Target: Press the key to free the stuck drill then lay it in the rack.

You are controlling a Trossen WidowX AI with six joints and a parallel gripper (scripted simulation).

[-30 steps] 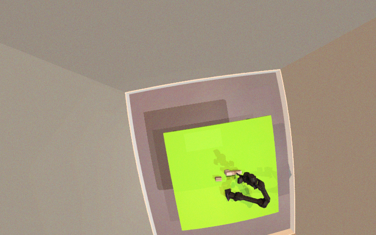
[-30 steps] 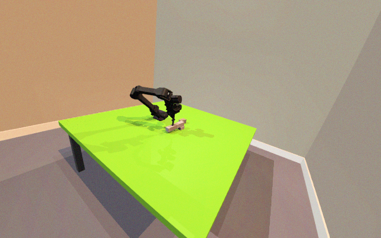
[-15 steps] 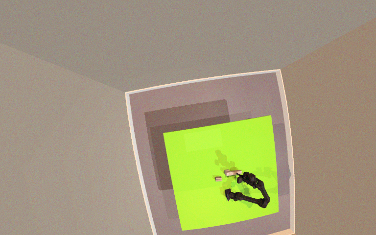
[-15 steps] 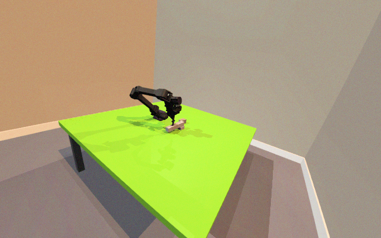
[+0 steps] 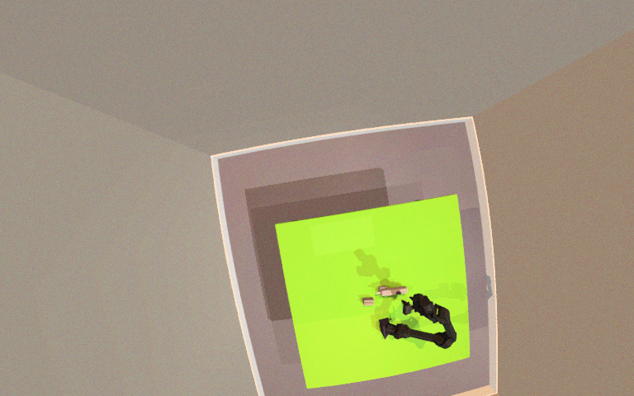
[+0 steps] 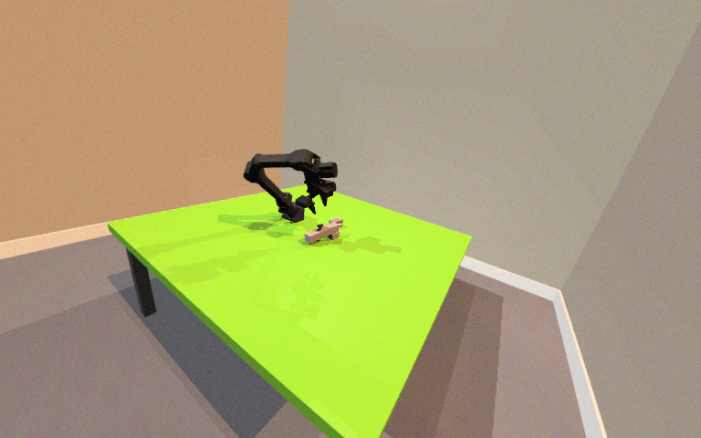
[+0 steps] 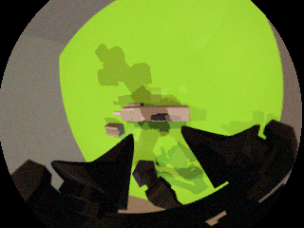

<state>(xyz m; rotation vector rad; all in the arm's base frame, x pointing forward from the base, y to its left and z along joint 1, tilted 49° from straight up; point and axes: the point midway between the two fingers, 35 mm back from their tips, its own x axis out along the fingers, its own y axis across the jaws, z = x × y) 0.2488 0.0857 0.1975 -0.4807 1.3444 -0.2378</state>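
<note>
My gripper tip is 110 mm above the drill and 100 mm to the right of it. Round my gripper tip: holder block 120 mm below, 40 mm to the left; then slotted rack 210 mm to the left, 140 mm below, 70 mm behind; then small dark key 110 mm below, 10 mm to the left.
</note>
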